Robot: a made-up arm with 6 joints. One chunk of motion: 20 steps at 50 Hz.
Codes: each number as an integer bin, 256 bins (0 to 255) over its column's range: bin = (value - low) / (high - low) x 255, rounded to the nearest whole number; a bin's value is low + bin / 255 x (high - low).
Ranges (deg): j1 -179.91..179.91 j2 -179.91..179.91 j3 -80..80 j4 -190.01..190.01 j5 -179.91..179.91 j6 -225.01..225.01
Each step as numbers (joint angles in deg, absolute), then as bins.
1 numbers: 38.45 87.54 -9.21 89.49 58.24 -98.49
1 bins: 155 190 113 188 169 72
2 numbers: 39.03 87.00 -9.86 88.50 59.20 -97.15
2 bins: 155 189 112 187 169 72
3 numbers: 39.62 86.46 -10.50 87.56 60.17 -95.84
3 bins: 156 189 111 186 170 73
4 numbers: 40.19 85.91 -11.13 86.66 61.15 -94.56
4 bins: 156 188 110 186 171 74
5 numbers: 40.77 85.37 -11.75 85.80 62.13 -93.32
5 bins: 156 188 109 185 172 75
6 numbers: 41.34 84.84 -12.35 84.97 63.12 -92.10
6 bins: 157 188 108 185 172 75
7 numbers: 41.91 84.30 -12.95 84.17 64.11 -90.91
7 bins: 157 187 107 184 173 76
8 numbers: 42.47 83.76 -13.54 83.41 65.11 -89.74
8 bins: 158 187 106 183 174 77
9 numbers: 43.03 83.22 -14.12 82.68 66.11 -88.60
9 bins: 158 186 105 183 174 77
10 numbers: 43.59 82.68 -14.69 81.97 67.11 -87.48
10 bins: 158 186 104 183 175 78
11 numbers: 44.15 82.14 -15.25 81.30 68.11 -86.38
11 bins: 159 186 103 182 176 79
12 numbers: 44.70 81.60 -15.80 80.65 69.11 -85.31
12 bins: 159 185 102 182 176 79
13 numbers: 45.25 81.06 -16.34 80.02 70.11 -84.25
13 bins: 160 185 101 181 177 80
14 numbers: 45.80 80.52 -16.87 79.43 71.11 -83.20
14 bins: 160 185 101 181 178 80
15 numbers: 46.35 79.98 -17.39 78.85 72.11 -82.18
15 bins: 160 184 100 180 179 81
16 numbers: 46.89 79.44 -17.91 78.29 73.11 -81.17
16 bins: 161 184 99 180 179 82
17 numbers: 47.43 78.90 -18.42 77.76 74.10 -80.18
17 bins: 161 183 98 180 180 82
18 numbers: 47.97 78.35 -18.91 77.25 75.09 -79.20
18 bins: 161 183 97 179 181 83
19 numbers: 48.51 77.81 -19.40 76.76 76.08 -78.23
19 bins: 162 183 97 179 181 83
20 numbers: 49.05 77.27 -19.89 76.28 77.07 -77.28
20 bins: 162 182 96 179 182 84
